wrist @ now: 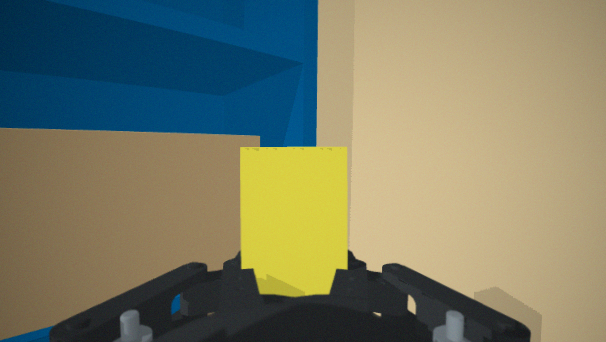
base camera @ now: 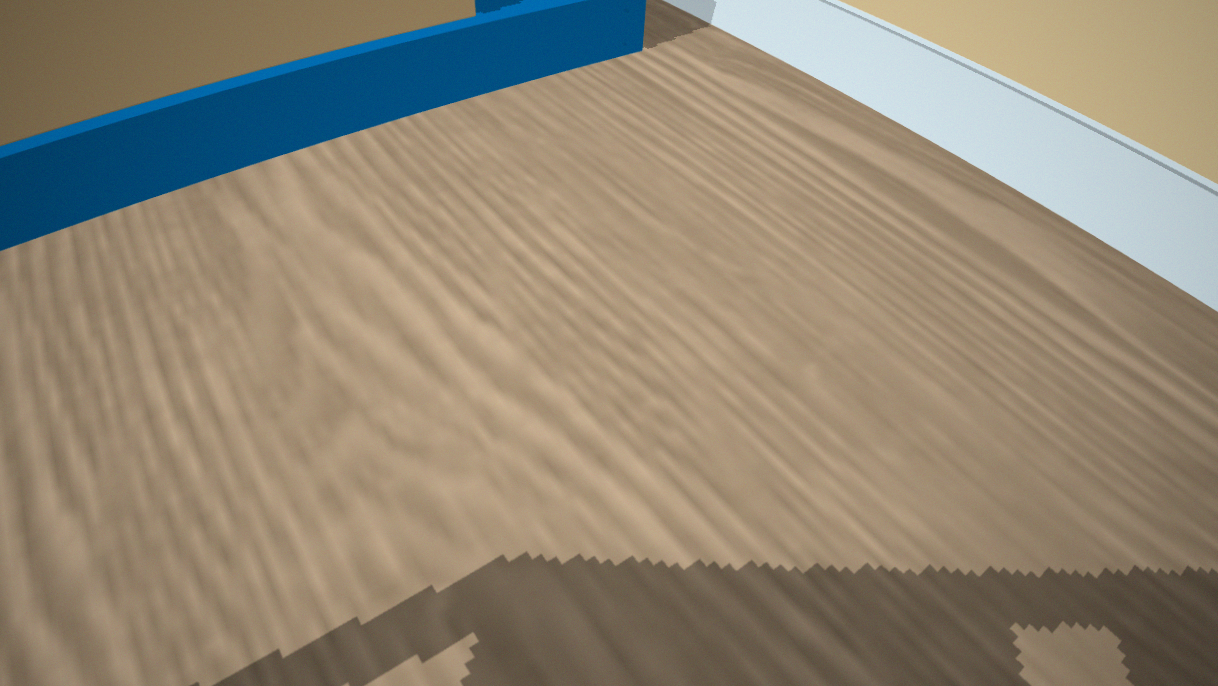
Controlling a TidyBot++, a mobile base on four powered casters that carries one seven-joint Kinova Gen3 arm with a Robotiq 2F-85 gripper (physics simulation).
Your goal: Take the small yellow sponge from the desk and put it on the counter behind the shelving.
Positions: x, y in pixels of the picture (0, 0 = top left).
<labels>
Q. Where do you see a yellow sponge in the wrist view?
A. At 293, 200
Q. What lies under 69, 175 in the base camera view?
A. A blue shelving.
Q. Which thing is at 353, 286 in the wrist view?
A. My gripper.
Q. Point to a blue shelving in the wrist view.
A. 256, 75
</labels>
